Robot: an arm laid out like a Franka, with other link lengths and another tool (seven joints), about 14 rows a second.
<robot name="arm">
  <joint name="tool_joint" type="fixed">
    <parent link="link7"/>
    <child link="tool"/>
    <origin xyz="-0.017 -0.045 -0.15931" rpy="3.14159 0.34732 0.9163"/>
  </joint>
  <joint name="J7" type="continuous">
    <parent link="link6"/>
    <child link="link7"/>
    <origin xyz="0.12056 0 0"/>
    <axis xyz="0 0 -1"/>
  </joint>
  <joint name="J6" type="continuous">
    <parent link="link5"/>
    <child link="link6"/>
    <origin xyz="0 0 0"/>
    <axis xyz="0 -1 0"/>
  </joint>
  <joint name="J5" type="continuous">
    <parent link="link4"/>
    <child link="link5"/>
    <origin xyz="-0.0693 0 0.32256"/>
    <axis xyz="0 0 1"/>
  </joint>
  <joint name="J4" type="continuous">
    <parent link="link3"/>
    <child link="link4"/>
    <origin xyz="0.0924 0 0"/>
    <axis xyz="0 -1 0"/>
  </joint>
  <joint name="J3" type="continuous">
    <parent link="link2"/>
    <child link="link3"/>
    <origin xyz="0 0 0.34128"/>
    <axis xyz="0 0 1"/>
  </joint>
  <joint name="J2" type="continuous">
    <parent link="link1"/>
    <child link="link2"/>
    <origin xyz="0 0 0"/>
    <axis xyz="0 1 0"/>
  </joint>
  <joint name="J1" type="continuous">
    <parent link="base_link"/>
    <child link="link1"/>
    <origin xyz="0 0 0.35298"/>
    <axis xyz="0 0 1"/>
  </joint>
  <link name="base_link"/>
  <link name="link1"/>
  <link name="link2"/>
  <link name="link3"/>
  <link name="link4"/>
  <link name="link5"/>
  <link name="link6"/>
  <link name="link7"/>
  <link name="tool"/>
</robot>
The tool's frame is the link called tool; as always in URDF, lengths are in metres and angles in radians. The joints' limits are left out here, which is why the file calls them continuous.
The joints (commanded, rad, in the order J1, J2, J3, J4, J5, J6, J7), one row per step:
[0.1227 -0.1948 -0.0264 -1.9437 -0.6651 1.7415 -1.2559]
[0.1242 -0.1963 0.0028 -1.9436 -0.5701 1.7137 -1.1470]
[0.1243 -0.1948 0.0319 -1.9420 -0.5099 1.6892 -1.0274]
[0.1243 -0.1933 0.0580 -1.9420 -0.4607 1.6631 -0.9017]
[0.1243 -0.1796 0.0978 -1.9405 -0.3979 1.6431 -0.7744]
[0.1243 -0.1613 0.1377 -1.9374 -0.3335 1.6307 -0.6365]
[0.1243 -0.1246 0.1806 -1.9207 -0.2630 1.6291 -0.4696]
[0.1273 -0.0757 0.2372 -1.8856 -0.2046 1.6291 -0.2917]
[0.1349 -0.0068 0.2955 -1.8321 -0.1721 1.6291 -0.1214]
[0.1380 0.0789 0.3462 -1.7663 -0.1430 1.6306 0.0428]
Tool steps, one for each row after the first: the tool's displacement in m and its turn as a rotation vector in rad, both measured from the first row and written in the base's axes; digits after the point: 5 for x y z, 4 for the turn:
[-0.00850 0.01823 -0.00914 0.0902 -0.0312 -0.0919]
[-0.01623 0.03338 -0.01540 0.1442 -0.0662 -0.1883]
[-0.02539 0.04587 -0.02175 0.1835 -0.0984 -0.2934]
[-0.03269 0.06854 -0.03410 0.2279 -0.1152 -0.3897]
[-0.03999 0.09244 -0.04726 0.2705 -0.1326 -0.4952]
[-0.04381 0.12057 -0.06260 0.3170 -0.1554 -0.6253]
[-0.04618 0.15766 -0.07498 0.3535 -0.1820 -0.7481]
[-0.04434 0.19717 -0.08815 0.3719 -0.2052 -0.8527]
[-0.03877 0.23244 -0.10520 0.3868 -0.2155 -0.9682]

